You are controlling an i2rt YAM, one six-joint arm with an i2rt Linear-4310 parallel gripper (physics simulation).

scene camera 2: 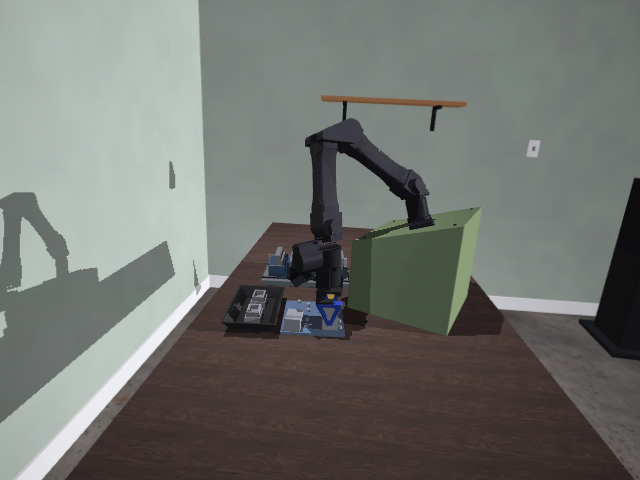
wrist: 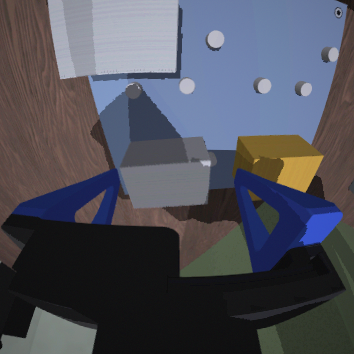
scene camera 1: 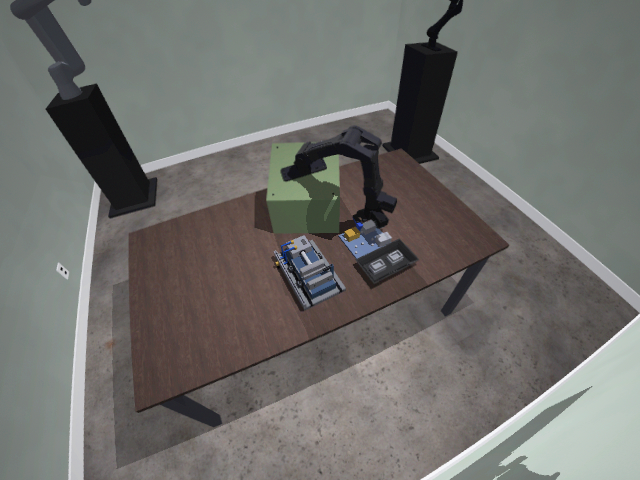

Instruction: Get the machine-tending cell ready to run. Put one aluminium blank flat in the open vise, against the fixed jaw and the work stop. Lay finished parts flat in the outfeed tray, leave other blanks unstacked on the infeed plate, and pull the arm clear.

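Where they show: gripper, fingertip midpoint: (scene camera 2: 330,316) (wrist: 176,174) (scene camera 1: 366,227); arm's base at its link origin: (scene camera 2: 420,223) (scene camera 1: 303,169).
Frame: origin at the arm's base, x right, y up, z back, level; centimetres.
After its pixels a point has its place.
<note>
My gripper (scene camera 1: 360,222) @[x -22.3, y -23.3, z -23.4 cm] (wrist: 176,174) @[x -22.3, y -23.3, z -23.4 cm] is open, low at the infeed plate (scene camera 1: 368,250) @[x -17.8, y -25.4, z -34.9 cm] (wrist: 235,120) @[x -18.0, y -25.4, z -27.5 cm], its blue fingers on either side of a grey blank (scene camera 1: 368,226) @[x -22.5, y -21.8, z -24.4 cm] (wrist: 165,186) @[x -23.2, y -21.8, z -23.4 cm] and apart from it in the wrist view. A paler blank (scene camera 1: 384,238) @[x -26.0, y -21.8, z -33.7 cm] (scene camera 2: 293,320) @[x -29.2, y -22.1, z -32.1 cm] (wrist: 120,37) @[x -25.7, y -21.9, z -32.2 cm] lies on the plate. A yellow block (scene camera 1: 352,235) @[x -13.3, y -22.1, z -26.6 cm] (wrist: 280,155) @[x -15.3, y -22.1, z -26.6 cm] stands beside the right finger. Two finished parts (scene camera 1: 377,266) @[x -16.7, y -23.0, z -45.8 cm] (scene camera 1: 395,255) @[x -26.6, y -22.9, z -43.4 cm] (scene camera 2: 253,311) @[x -25.3, y -23.1, z -44.4 cm] (scene camera 2: 258,296) @[x -15.4, y -23.2, z -46.2 cm] lie flat and apart in the dark outfeed tray (scene camera 2: 250,326) @[x -32.8, y -23.4, z -42.6 cm]. The vise (scene camera 1: 310,270) @[x 11.4, y -17.9, z -41.0 cm] (scene camera 2: 278,267) @[x 3.8, y -20.8, z -45.2 cm] has no visible blank between its jaws.
Several round pegs (wrist: 215,39) @[x -20.9, y -24.6, z -32.8 cm] (wrist: 262,85) @[x -17.0, y -24.6, z -30.6 cm] stand up from the infeed plate. The green pedestal (scene camera 1: 305,215) @[x 4.8, y -14.2, z -14.3 cm] (scene camera 2: 408,279) @[x -15.8, y -12.6, z -2.9 cm] carries the arm beside the plate. The tray adjoins the plate on the side away from the pedestal. The vise base, with blue fittings (scene camera 1: 285,250) @[x 17.9, y -20.5, z -25.5 cm], is on the other side.
</note>
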